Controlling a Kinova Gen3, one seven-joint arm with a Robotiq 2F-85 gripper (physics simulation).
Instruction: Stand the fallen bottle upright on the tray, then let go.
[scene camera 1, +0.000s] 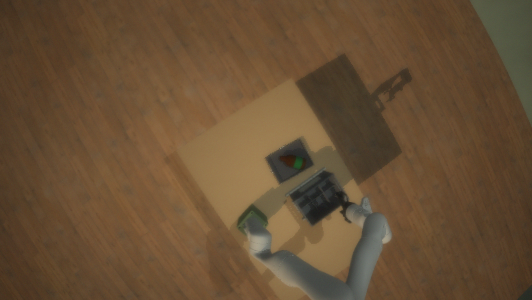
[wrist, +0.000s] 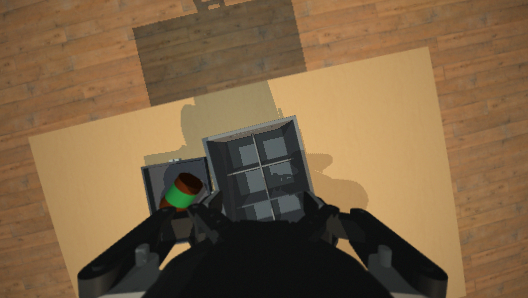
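Where they show: gripper, fingertip midpoint: (scene camera 1: 338, 203) (wrist: 263, 199); arm's base at its link origin: (scene camera 1: 252, 225).
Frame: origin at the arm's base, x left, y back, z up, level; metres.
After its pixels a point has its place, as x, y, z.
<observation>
The brown bottle with a green band (scene camera 1: 295, 161) @(0.211, -0.389, -0.065) (wrist: 181, 195) @(0.179, -0.406, -0.065) lies on its side in the dark square tray (scene camera 1: 282, 173) @(0.167, -0.293, -0.137) (wrist: 155, 179) @(0.297, -0.442, -0.138). In the scene view its narrow neck points left and its wide end points right, toward the tray's right edge. In the wrist view the wide end faces up and right, and the neck end is partly hidden behind the left finger. My gripper (scene camera 1: 344, 205) @(-0.041, -0.462, 0.160) (wrist: 263, 199) @(-0.041, -0.462, 0.160) is open and empty. In the scene view it is at the right side of the divided box, apart from the bottle.
A grey box with compartments (scene camera 1: 306, 183) @(0.047, -0.400, -0.106) (wrist: 304, 160) @(-0.124, -0.481, 0.032) stands close beside the tray, between the tray and my gripper in the scene view. The arm's green base mount (scene camera 1: 252, 218) @(0.045, -0.023, 0.030) is at the lower left of the tan table top (scene camera 1: 235, 135) @(0.512, -0.129, -0.143) (wrist: 370, 105) @(-0.401, -0.607, -0.143).
</observation>
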